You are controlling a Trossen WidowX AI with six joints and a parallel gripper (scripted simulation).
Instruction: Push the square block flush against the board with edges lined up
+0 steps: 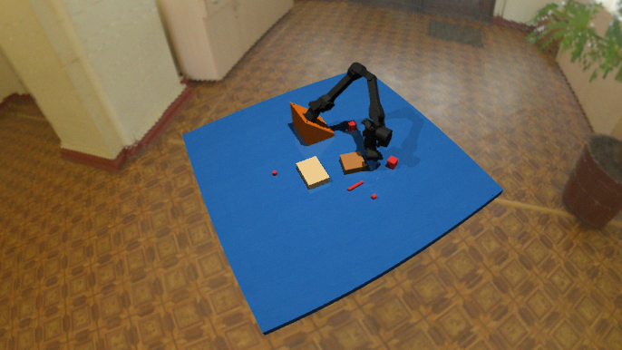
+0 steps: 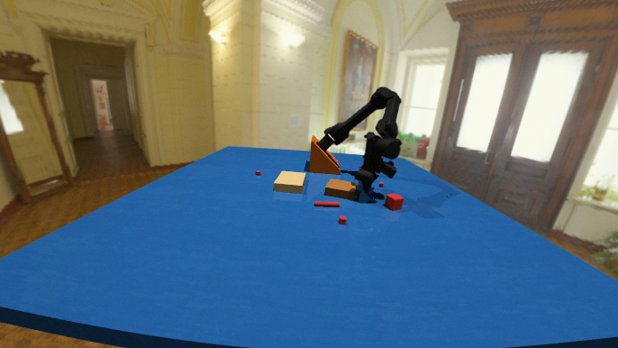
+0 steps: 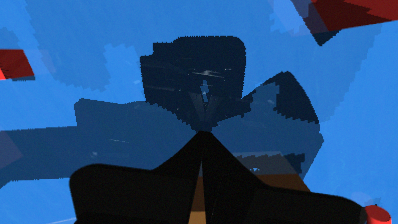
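Now: the brown square block 100 mm to the right of my gripper tip, 10 mm ahead of it and 10 mm above it. The rest, counted from my gripper tip: red stick: 150 mm to the right, 130 mm ahead; then tan board: 290 mm to the right, 20 mm behind, 10 mm above.
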